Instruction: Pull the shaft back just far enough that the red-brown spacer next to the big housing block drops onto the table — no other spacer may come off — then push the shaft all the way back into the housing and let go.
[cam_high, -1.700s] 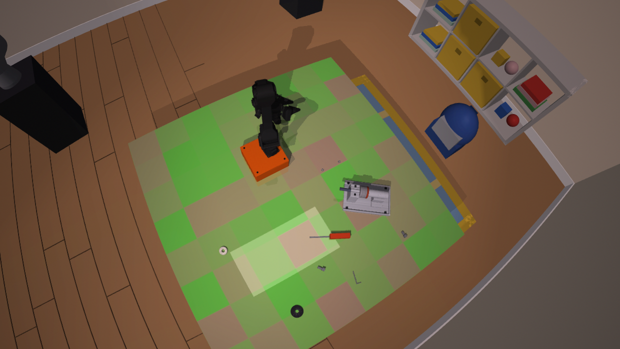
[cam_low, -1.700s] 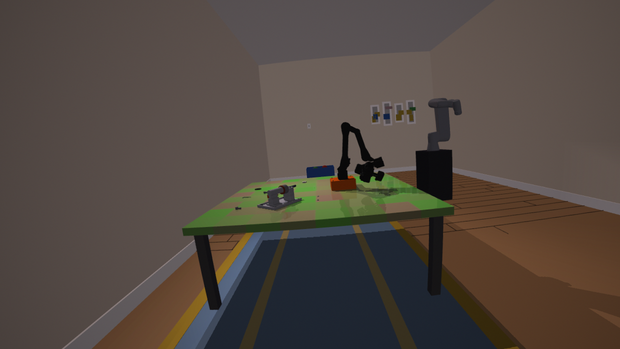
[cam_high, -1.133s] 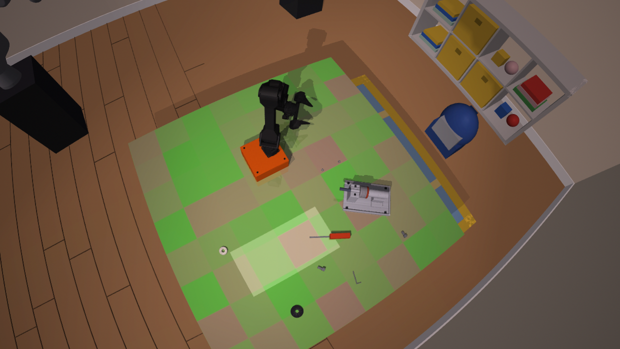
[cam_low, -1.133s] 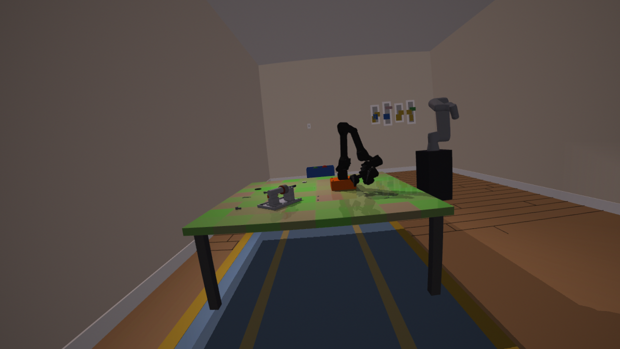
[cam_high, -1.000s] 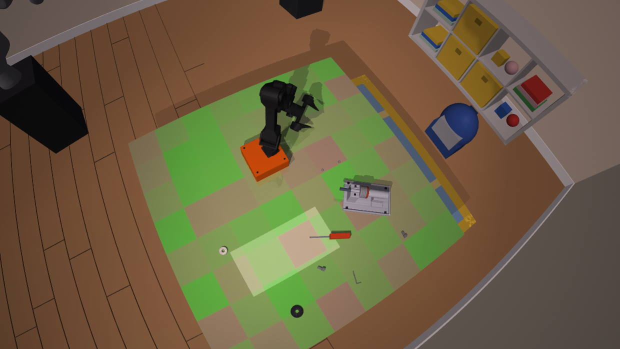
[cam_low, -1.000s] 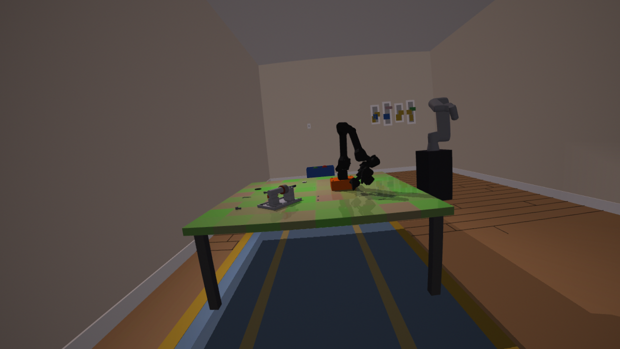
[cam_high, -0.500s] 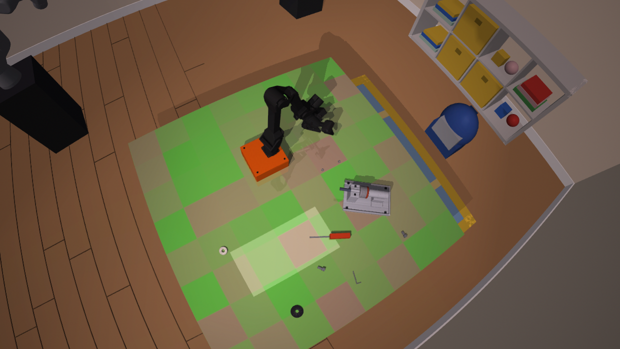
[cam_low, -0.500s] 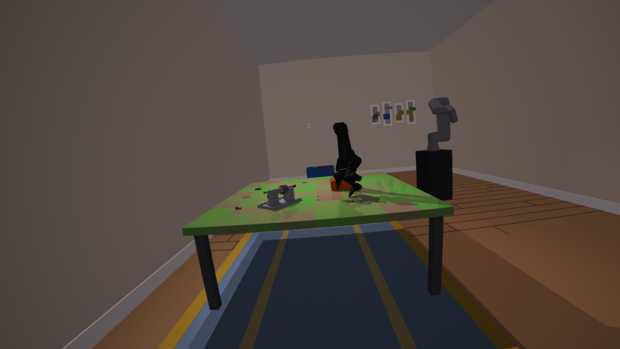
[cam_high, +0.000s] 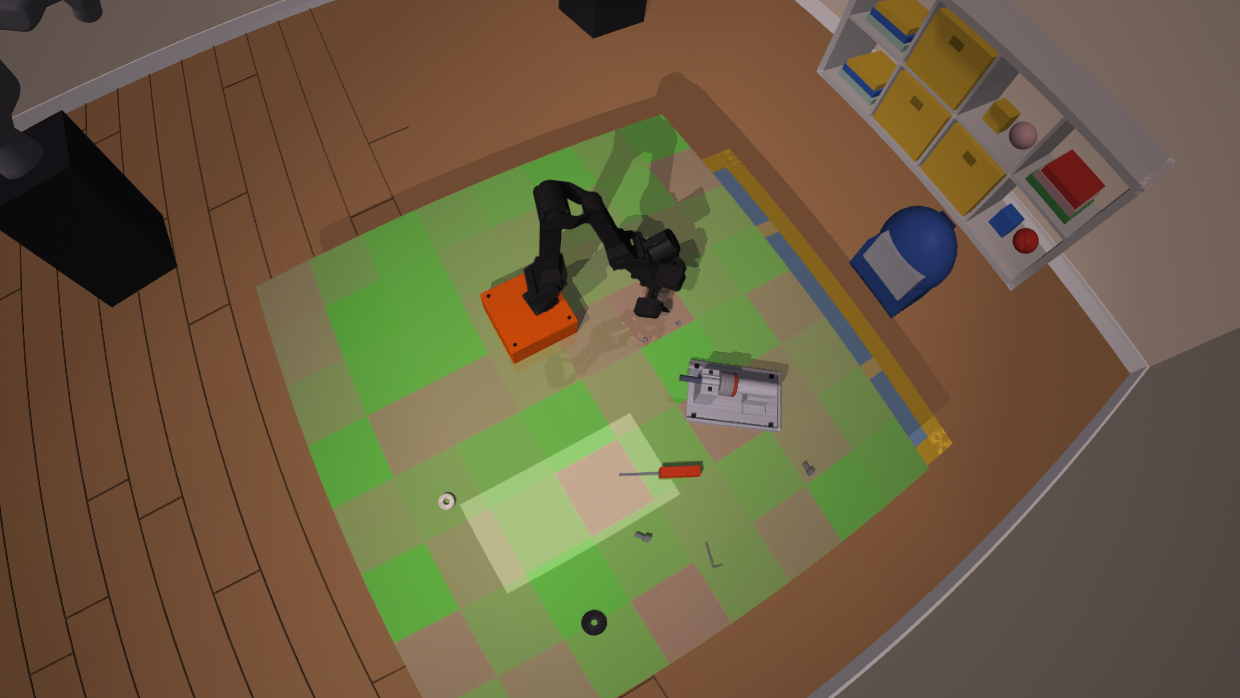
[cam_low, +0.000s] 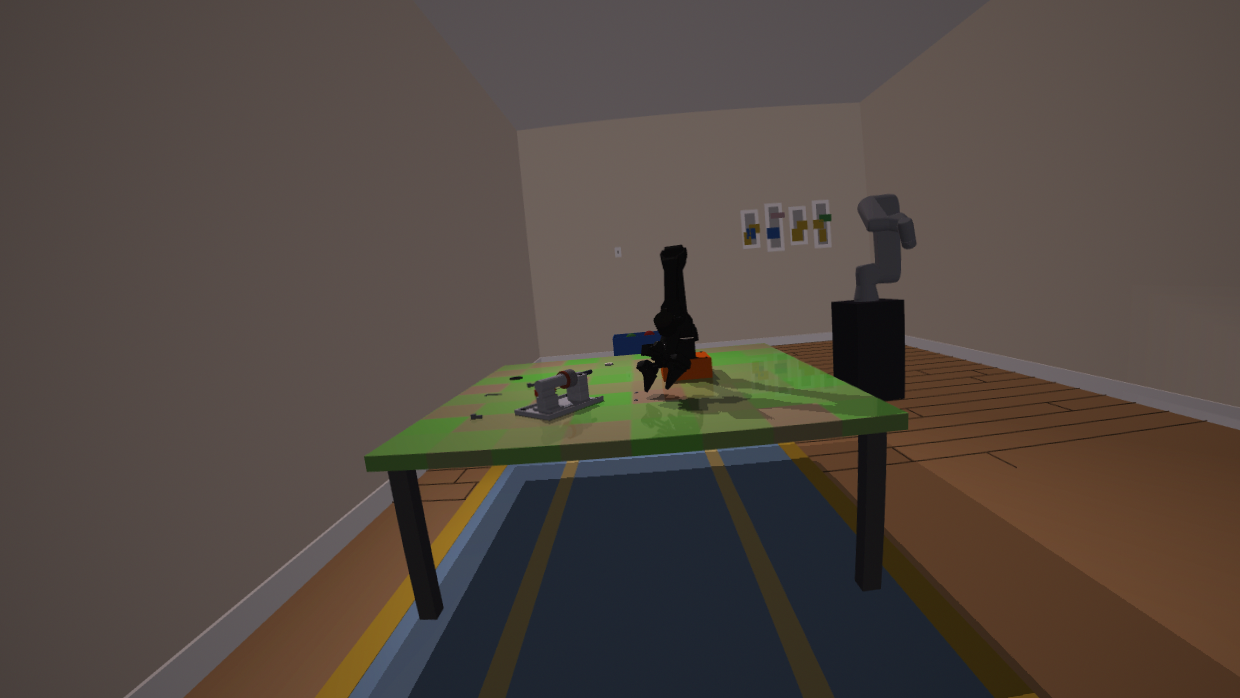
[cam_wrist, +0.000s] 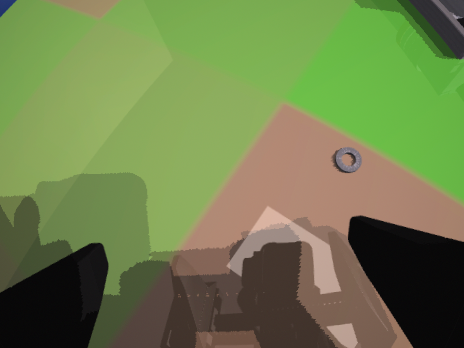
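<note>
The dark shaft lies 250 mm ahead of my gripper tip, 80 mm to the right of it and 50 mm above it. Also, from my gripper tip: red-brown spacer (270 mm ahead, 50 mm to the right, 50 mm above).
</note>
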